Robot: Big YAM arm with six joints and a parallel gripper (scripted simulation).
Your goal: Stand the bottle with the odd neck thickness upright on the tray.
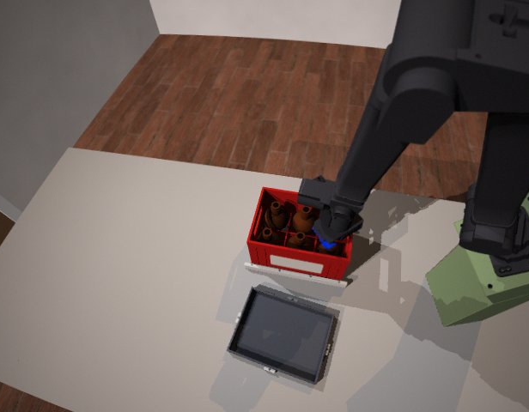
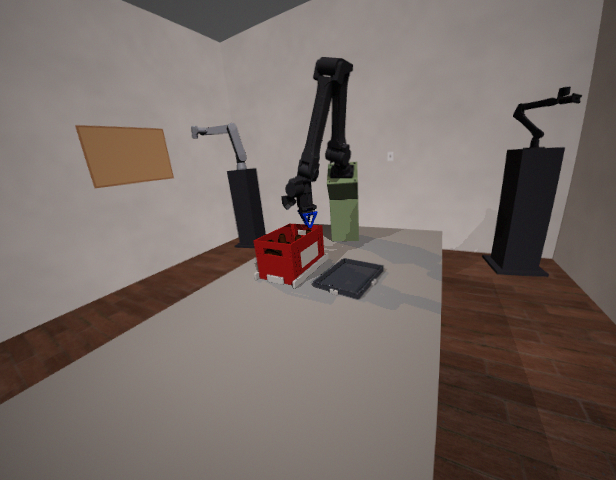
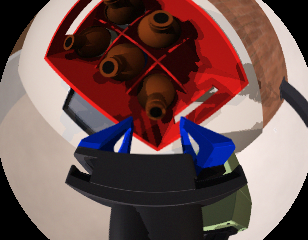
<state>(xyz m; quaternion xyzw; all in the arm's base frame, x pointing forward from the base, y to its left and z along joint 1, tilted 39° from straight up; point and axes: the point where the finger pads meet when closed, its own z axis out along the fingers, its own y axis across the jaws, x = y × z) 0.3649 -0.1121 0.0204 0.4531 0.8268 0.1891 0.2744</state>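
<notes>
Now: hand 8 cm short of the crate, 6 cm to the left of it and 11 cm above it. The rest, counted from my hand: dark grey tray (13 cm ahead, 21 cm to the left, 18 cm below); then brown bottle (17 cm ahead, 3 cm to the right, 10 cm below).
</notes>
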